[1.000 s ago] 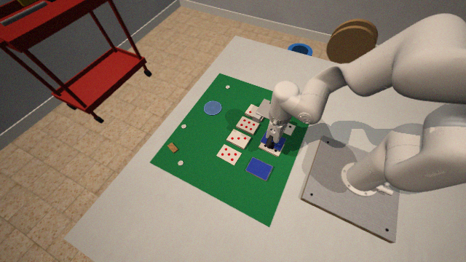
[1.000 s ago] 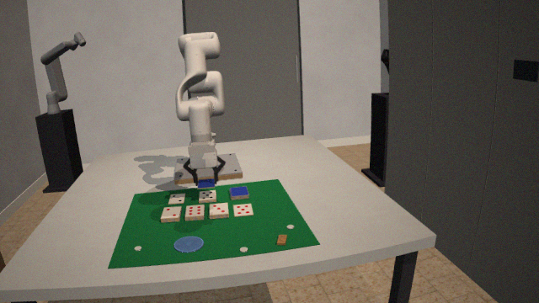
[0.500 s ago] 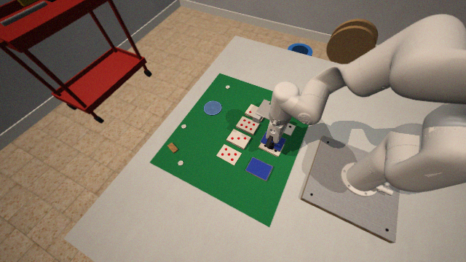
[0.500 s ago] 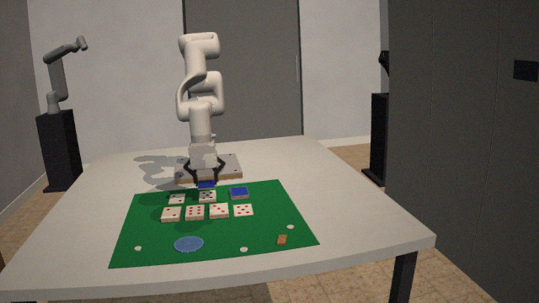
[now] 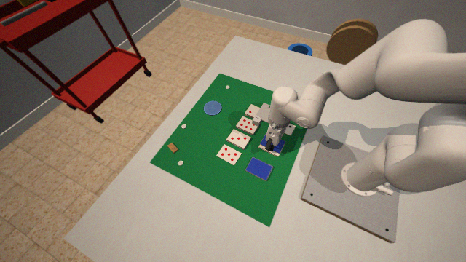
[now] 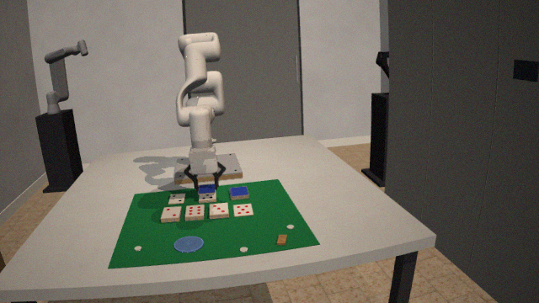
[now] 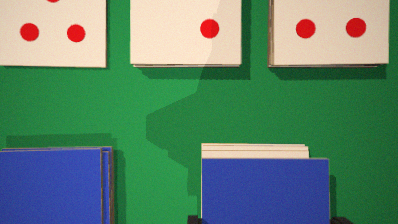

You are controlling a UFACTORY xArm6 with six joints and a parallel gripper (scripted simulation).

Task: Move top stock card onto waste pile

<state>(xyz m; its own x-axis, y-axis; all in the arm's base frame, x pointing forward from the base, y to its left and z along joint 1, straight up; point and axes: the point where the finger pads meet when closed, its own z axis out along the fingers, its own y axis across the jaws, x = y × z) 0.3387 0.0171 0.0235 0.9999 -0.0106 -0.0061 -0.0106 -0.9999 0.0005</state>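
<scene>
Now: the card 1 cm behind my hand, 12 cm to the right of it and 5 cm below it. The rest, counted from my hand: green mat: 16 cm ahead, 6 cm below; then wooden block: 37 cm ahead, 21 cm to the left, 4 cm below.
</scene>
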